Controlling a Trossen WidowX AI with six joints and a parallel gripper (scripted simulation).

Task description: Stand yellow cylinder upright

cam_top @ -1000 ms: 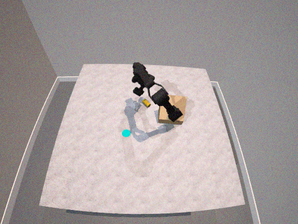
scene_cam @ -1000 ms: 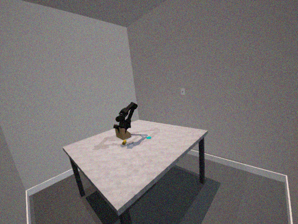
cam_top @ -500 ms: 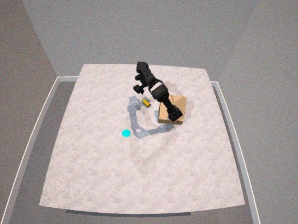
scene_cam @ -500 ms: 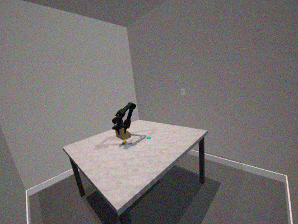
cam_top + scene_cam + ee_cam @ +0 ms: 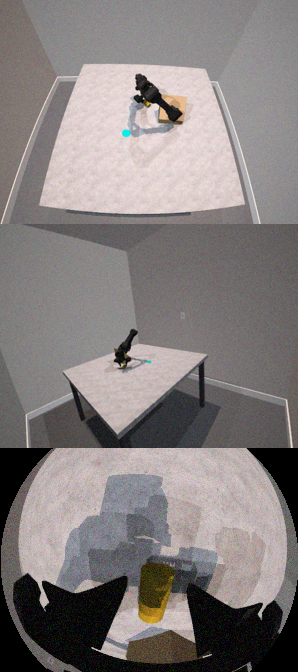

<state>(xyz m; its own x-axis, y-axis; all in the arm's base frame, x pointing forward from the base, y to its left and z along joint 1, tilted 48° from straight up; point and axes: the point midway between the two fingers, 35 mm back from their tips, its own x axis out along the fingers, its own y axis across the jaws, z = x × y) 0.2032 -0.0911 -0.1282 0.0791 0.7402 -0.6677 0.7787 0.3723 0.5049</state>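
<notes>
Right now my gripper tip is 14 cm short of the cyan circle, 28 cm to the right of it and 2 cm above it. Round my gripper tip: yellow tall cylinder (1 cm behind, 2 cm to the left).
</notes>
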